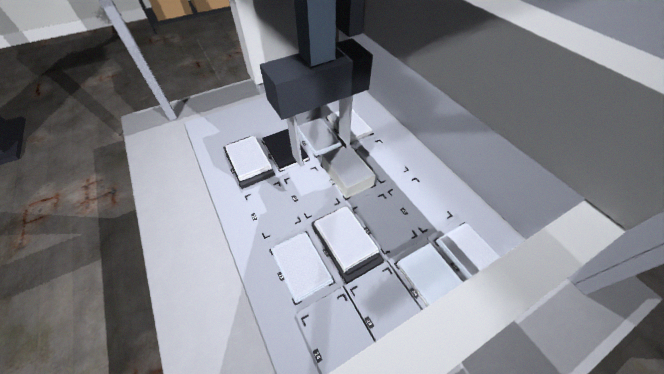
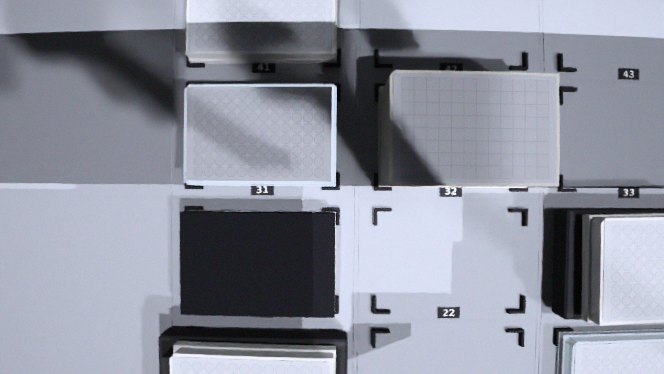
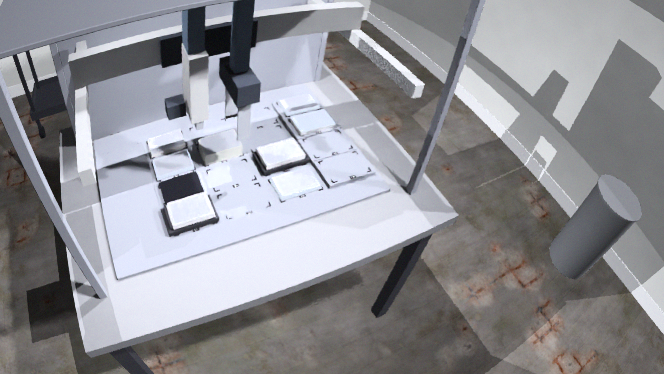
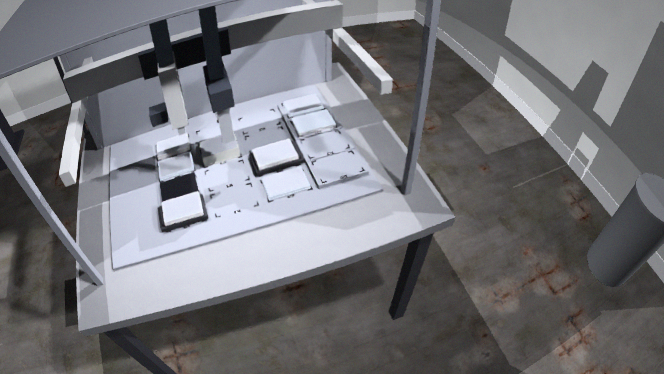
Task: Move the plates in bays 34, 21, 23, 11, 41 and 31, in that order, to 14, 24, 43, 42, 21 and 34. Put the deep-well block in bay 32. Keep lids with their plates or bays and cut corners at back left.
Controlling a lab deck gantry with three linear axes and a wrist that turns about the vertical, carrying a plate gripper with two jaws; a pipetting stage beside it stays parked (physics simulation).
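Frame: origin at the robot's base, x ahead, y left, z up, level; centimetres.
Seen in the pictures: gripper, between the fingertips: [image 1: 321, 151] [image 3: 236, 127] [image 4: 225, 130]; robot's base, origin of its link: [image 1: 227, 155] [image 3: 175, 235] [image 4: 167, 231].
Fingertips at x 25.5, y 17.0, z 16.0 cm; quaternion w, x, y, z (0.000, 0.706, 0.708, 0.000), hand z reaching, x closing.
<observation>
Offsets run from my fingertips to a thing's top centre. "spot": to the spot under its first point.
My gripper [image 1: 322, 154] [image 3: 237, 129] is open, its two jaws apart with no plate visible between them. It hangs near the cream deep-well block {dy +8.7, dx -2.7, dz -11.8 cm} [image 1: 352, 172] [image 2: 472, 130] [image 3: 220, 145], which stands in bay 32. A pale plate {dy +8.7, dx -19.1, dz -14.5 cm} [image 1: 318, 136] [image 2: 260, 135] sits in bay 31, another {dy +19.4, dx -19.1, dz -14.5 cm} [image 2: 261, 30] in bay 41. A black plate {dy -2.0, dx -19.1, dz -14.3 cm} [image 2: 250, 262] [image 3: 181, 186] is in bay 21. White plates on dark bases are in bay 11 {spot: dy -12.4, dx -18.1, dz -12.3 cm} [image 1: 248, 157] and bay 23 {spot: dy -1.8, dx +14.4, dz -12.3 cm} [image 1: 347, 237]. A pale plate {dy +8.7, dx +30.1, dz -12.9 cm} [image 1: 430, 272] [image 3: 312, 121] is in bay 34. Cut corners are hard to tell.
Another plate {dy -12.7, dx +13.7, dz -14.5 cm} [image 1: 301, 265] [image 3: 295, 182] sits in bay 13, and one {dy +19.4, dx +30.1, dz -13.1 cm} [image 1: 472, 247] [image 3: 298, 103] in bay 44. The pale pipetting stage [image 3: 195, 90] [image 4: 172, 97] hangs left of the gripper. White side rails [image 3: 390, 65] and frame posts [image 3: 445, 100] flank the deck.
</observation>
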